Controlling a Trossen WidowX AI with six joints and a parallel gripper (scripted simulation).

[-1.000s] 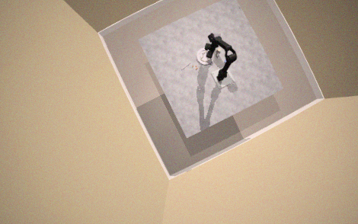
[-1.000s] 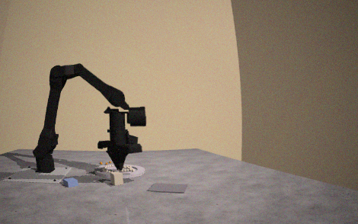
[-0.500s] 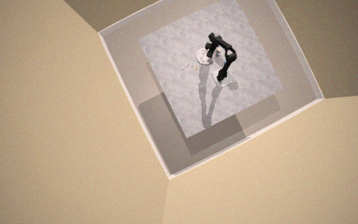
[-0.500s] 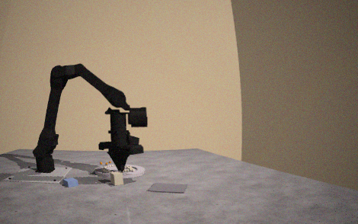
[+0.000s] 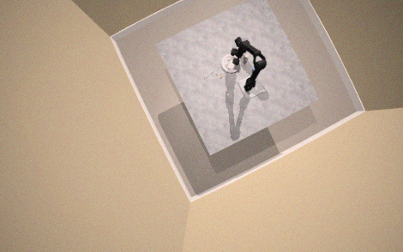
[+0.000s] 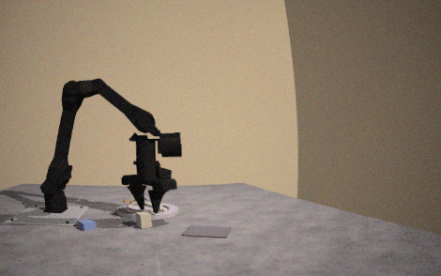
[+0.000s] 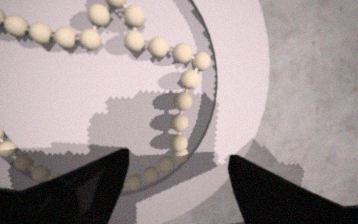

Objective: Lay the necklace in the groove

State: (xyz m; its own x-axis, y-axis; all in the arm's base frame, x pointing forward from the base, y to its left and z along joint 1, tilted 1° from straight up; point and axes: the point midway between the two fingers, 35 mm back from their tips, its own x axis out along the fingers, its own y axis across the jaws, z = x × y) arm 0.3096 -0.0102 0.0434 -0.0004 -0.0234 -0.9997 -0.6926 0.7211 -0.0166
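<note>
Now: the round bead board 60 mm to the left of my gripper tip, 10 mm below it and 10 mm behind it. From my gripper tip the other things lie so: flat grey plate (160 mm to the right, 140 mm ahead, 20 mm below); cream cube (100 mm to the right, 10 mm behind); blue block (160 mm behind, 140 mm to the right, 10 mm below).
</note>
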